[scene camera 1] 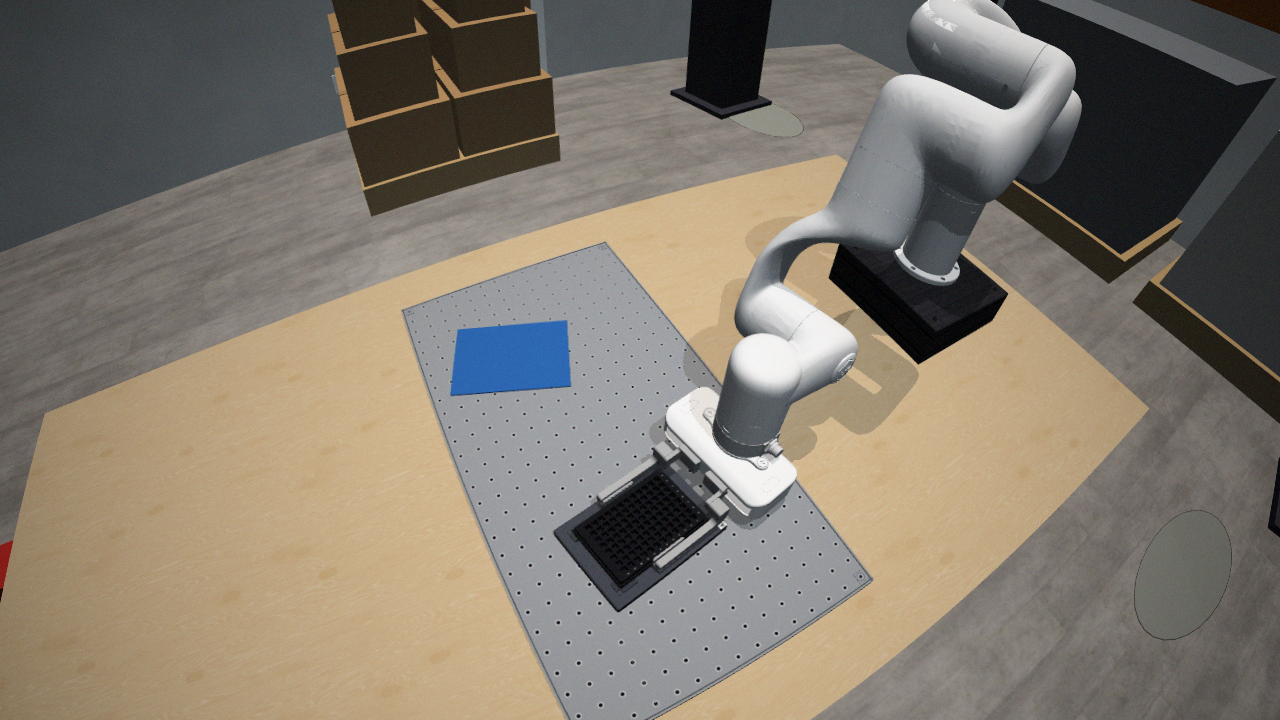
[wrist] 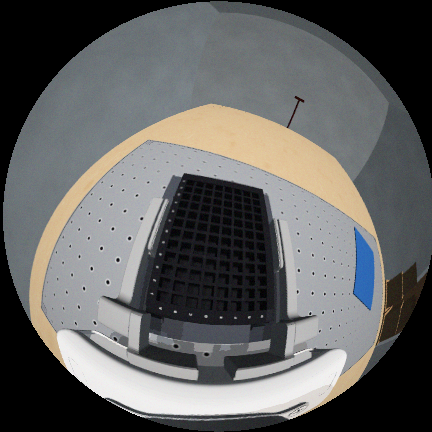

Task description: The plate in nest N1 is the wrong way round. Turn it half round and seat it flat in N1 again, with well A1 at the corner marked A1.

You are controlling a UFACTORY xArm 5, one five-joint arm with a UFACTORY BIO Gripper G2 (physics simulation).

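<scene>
The black well plate (scene camera 1: 640, 528) (wrist: 217, 245) lies level within the outline of the dark grey nest N1 (scene camera 1: 618, 599) (wrist: 205, 333). Whether its underside is fully down in the nest is too close to tell. My gripper (scene camera 1: 631, 530) (wrist: 220, 210) is shut on the plate, one finger along each long side. In the wrist view, rows of small white marks run along the plate's left and near edges and meet at the near left corner; the letters are too small to read. The nest's small white corner tag (scene camera 1: 722, 525) shows beside the right finger in the scene view.
The nest stands on a grey perforated board (scene camera 1: 501, 447) (wrist: 100, 225) on the wooden table (scene camera 1: 268, 501) (wrist: 240, 135). A flat blue rectangle (scene camera 1: 512, 358) (wrist: 364, 270) lies towards the board's far end. The arm's black base (scene camera 1: 913, 313) stands at the back right.
</scene>
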